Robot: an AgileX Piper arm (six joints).
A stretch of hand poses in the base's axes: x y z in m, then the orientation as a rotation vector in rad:
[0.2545 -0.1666 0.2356 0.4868 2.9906 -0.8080]
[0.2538 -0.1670 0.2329 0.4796 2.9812 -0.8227]
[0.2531 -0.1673 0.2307 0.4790 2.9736 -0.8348]
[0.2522 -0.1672 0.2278 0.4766 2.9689 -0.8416]
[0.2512 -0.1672 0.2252 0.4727 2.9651 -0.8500]
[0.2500 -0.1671 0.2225 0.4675 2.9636 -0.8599]
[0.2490 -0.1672 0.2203 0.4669 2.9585 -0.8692]
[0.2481 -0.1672 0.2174 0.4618 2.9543 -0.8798]
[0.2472 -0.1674 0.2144 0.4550 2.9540 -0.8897]
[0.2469 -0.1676 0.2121 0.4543 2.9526 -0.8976]
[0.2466 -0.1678 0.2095 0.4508 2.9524 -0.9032]
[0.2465 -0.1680 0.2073 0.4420 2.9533 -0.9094]
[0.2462 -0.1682 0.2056 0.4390 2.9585 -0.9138]
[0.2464 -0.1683 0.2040 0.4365 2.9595 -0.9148]
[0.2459 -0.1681 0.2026 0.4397 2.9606 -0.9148]
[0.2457 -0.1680 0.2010 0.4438 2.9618 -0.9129]
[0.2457 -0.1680 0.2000 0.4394 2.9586 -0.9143]
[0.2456 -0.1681 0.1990 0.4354 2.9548 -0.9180]
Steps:
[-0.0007 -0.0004 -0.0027 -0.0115 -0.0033 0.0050]
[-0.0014 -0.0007 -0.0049 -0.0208 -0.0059 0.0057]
[-0.0023 -0.0006 -0.0078 -0.0262 -0.0078 0.0075]
[-0.0033 -0.0006 -0.0104 -0.0323 -0.0081 0.0099]
[-0.0045 -0.0005 -0.0131 -0.0385 -0.0058 0.0128]
[-0.0055 -0.0006 -0.0153 -0.0454 -0.0070 0.0133]
[-0.0064 -0.0006 -0.0182 -0.0529 -0.0068 0.0164]
[-0.0073 -0.0008 -0.0212 -0.0588 -0.0032 0.0201]
[-0.0076 -0.0010 -0.0235 -0.0637 -0.0016 0.0202]
[-0.0079 -0.0012 -0.0261 -0.0670 0.0005 0.0221]
[-0.0080 -0.0014 -0.0283 -0.0704 0.0038 0.0271]
[-0.0083 -0.0016 -0.0300 -0.0712 0.0103 0.0280]
[-0.0081 -0.0017 -0.0316 -0.0715 0.0116 0.0293]
[-0.0086 -0.0015 -0.0330 -0.0711 0.0125 0.0271]
[-0.0088 -0.0014 -0.0346 -0.0695 0.0127 0.0244]
[-0.0088 -0.0014 -0.0356 -0.0715 0.0105 0.0276]
[-0.0089 -0.0015 -0.0366 -0.0749 0.0086 0.0305]

